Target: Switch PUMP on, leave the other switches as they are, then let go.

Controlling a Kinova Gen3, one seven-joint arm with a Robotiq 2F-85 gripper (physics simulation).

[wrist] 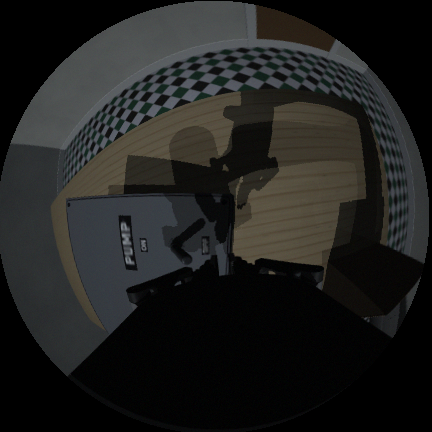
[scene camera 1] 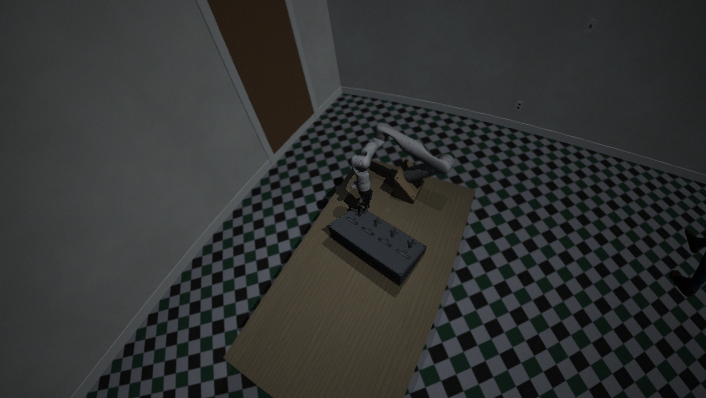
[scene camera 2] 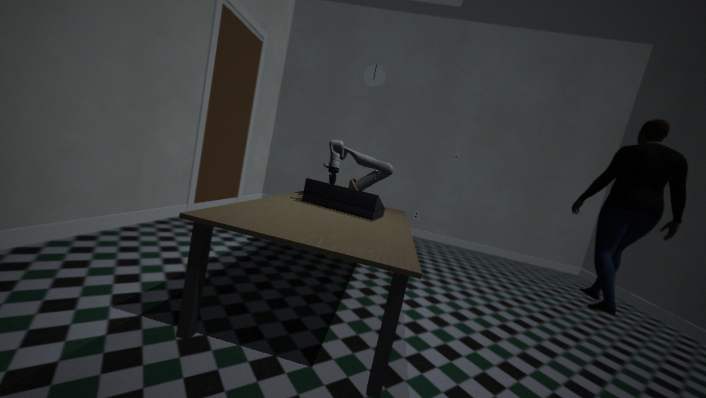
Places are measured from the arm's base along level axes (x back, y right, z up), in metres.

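Pixels of known places: gripper, fingertip midpoint: (wrist: 222,261) (scene camera 1: 367,208); arm's base at its link origin: (wrist: 386,294) (scene camera 1: 408,175) (scene camera 2: 357,186).
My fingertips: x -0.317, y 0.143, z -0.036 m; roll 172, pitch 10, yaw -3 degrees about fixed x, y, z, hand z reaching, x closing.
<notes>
For each thing: its middle in the pictures, then the offset to it from my fingertips. "pt": a spot on its surface instead. Level surfaces: height alone.
- dark grey switch box at the middle of its body: (wrist: 160,311) (scene camera 1: 376,241) (scene camera 2: 344,200) dx -0.165, dy -0.140, dz -0.037 m
- PUMP label at the middle of its body: (wrist: 126,243) dx -0.128, dy +0.037, dz +0.015 m
- OFF label at a spot on its surface: (wrist: 205,245) pt dx -0.025, dy +0.015, dz -0.024 m
- black PUMP lever at the middle of its body: (wrist: 179,252) dx -0.047, dy +0.020, dz +0.011 m
- wooden table at its surface level: dz -0.096 m
The dark grey switch box (scene camera 1: 352,235) (scene camera 2: 340,201) (wrist: 97,240) stands on the table. In the wrist view the PUMP label (wrist: 128,243) is at its left, with the ON label (wrist: 144,245) and the OFF label (wrist: 205,245) beside the lever. The black PUMP lever (wrist: 181,253) leans toward the OFF side. Three other levers (scene camera 1: 376,222) (scene camera 1: 393,232) (scene camera 1: 411,243) stand along the box. My gripper (scene camera 1: 359,210) (wrist: 222,261) is low at the box's end edge, on the OFF side of the PUMP lever. Its fingers are nearly together, with no lever seen between them. In scene camera 2 the fingertips are hidden behind the box.
A brown wedge-shaped block (scene camera 1: 407,191) (wrist: 375,280) stands by the arm's base on the wooden table (scene camera 1: 320,320) (scene camera 2: 280,222). The arm's shadow falls over the PUMP panel and the table. A person (scene camera 2: 632,185) is on the floor at the far right.
</notes>
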